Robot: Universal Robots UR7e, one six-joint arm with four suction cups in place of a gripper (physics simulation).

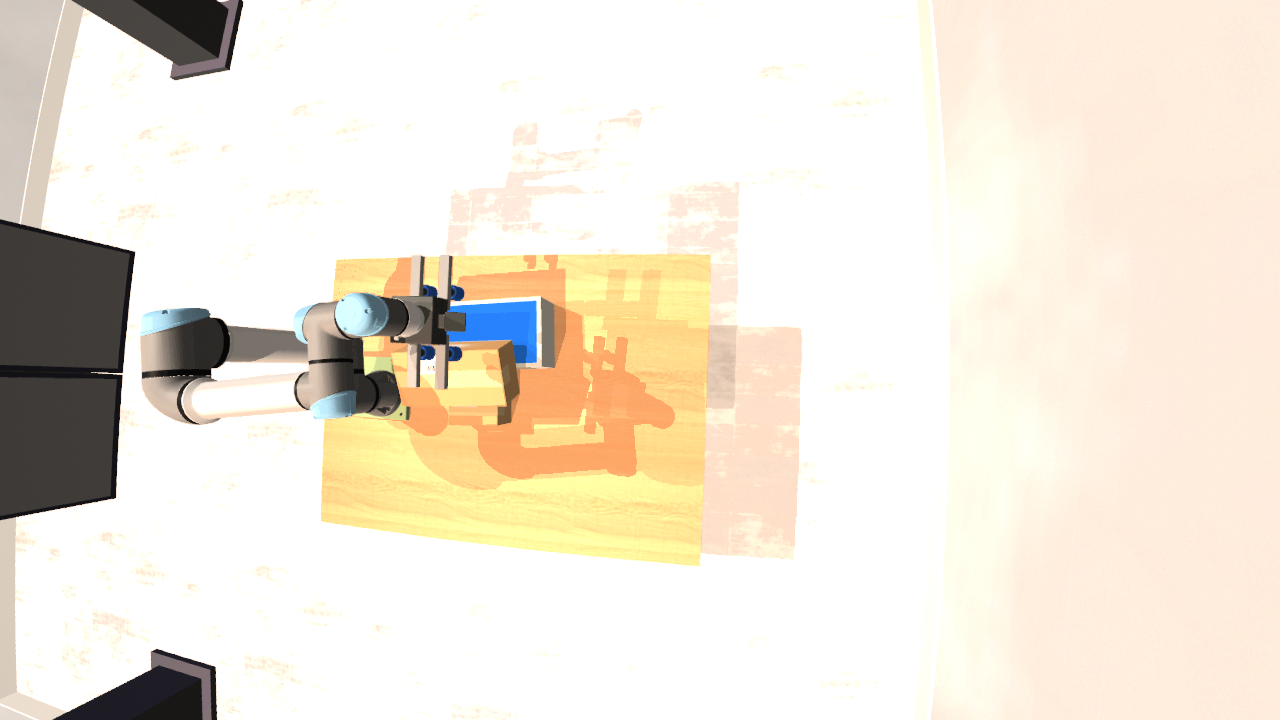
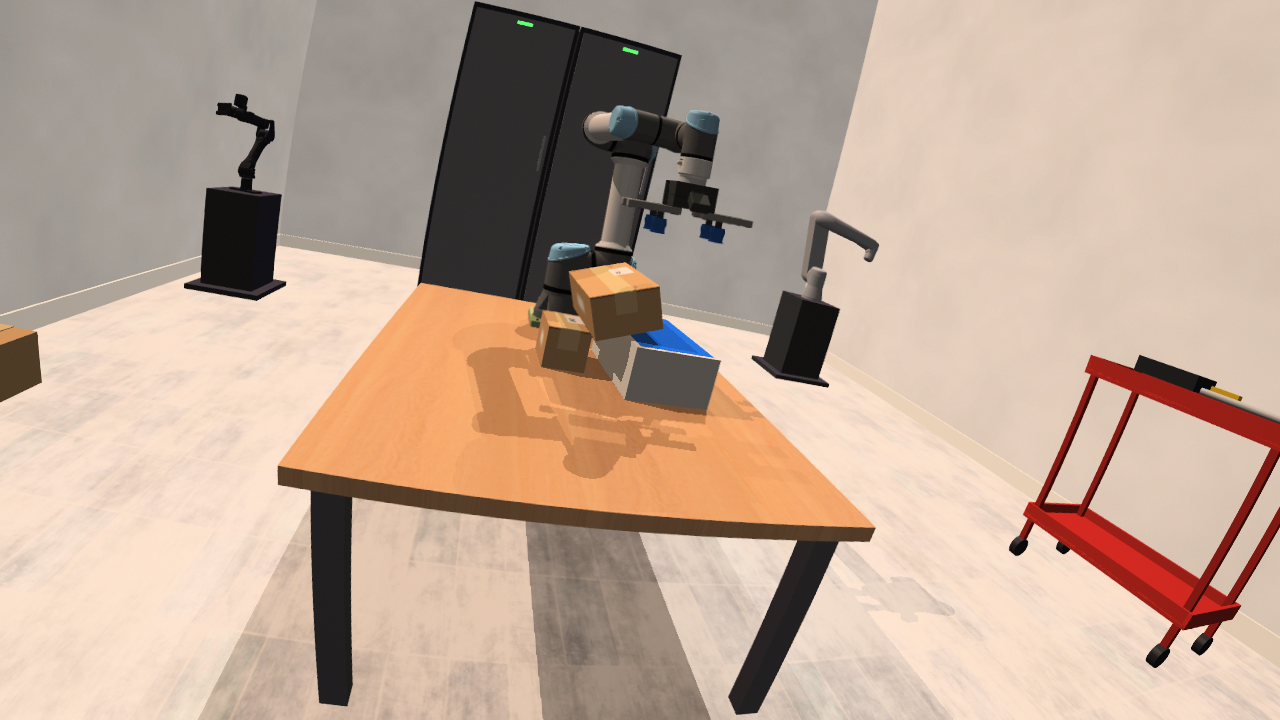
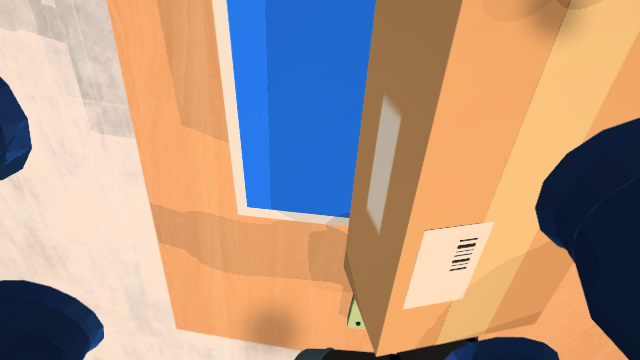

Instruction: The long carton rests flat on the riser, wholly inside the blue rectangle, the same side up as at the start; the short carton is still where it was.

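Seen in the pictures: hand at its tool point: (image 2: 682, 235) (image 3: 279, 269); arm's base at its link origin: (image 1: 382, 393).
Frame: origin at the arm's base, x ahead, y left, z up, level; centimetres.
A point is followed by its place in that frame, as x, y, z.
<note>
My suction gripper (image 1: 440, 323) @(42.5, 19.4, 34.3) (image 2: 683, 229) @(42.5, 19.4, 34.3) hangs well above the riser with its four blue cups bare, so it is open and holds nothing. The long carton (image 1: 474, 371) @(44.0, 8.6, 20.8) (image 2: 617, 300) @(51.6, 6.0, 17.8) (image 3: 465, 150) @(39.9, 11.6, 22.0) is apart from the cups. It lies tilted across the long edge of the grey-white riser (image 1: 547, 335) @(57.9, 20.3, 4.6) (image 2: 671, 380) @(57.9, 20.4, 3.9) (image 3: 230, 100) @(34.7, 28.6, 10.1) and above the short carton, partly outside the blue rectangle (image 1: 496, 322) @(44.2, 23.0, 10.1) (image 2: 673, 338) @(44.2, 23.0, 10.1) (image 3: 310, 100) @(35.9, 21.5, 10.1). Its barcode label and tape face upward. The short carton (image 1: 503, 416) @(45.2, -4.3, 3.8) (image 2: 563, 342) @(45.1, -2.7, 4.7) stands on the table beside the riser, partly hidden by the long one. Exact contacts are unclear.
The riser stands on the wooden table (image 1: 402, 501) @(8.1, -35.2, -1.9) (image 2: 429, 447) @(93.0, -26.1, -1.9), in front of the arm's base. Black cabinets (image 1: 58, 295) (image 2: 501, 152) stand behind the arm. A red cart (image 2: 1136, 555) is at the right, and another carton (image 2: 17, 362) shows at the left edge.
</note>
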